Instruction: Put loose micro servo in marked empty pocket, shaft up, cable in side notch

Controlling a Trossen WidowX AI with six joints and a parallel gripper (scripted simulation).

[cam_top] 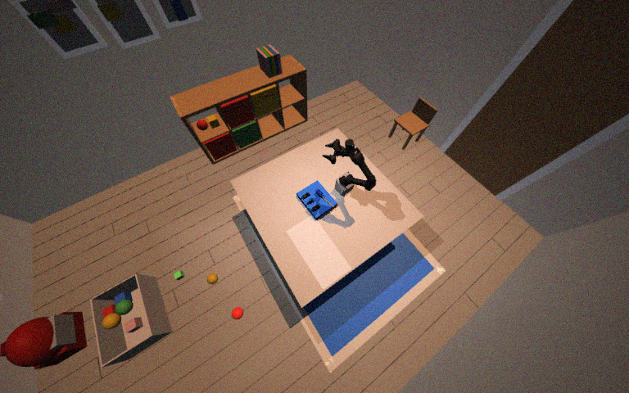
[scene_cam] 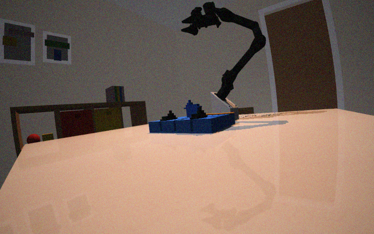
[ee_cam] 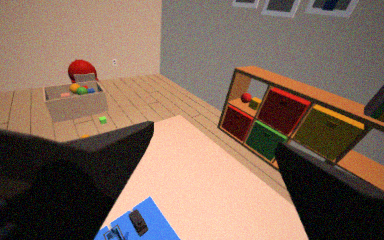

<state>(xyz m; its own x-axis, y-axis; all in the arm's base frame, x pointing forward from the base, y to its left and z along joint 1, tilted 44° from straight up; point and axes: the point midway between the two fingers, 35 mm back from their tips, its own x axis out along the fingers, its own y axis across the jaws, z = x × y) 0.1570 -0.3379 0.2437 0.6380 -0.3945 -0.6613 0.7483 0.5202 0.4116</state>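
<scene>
My gripper tip is 6 cm short of the blue robot deck, 8 cm to the right of it and 52 cm above it.
</scene>
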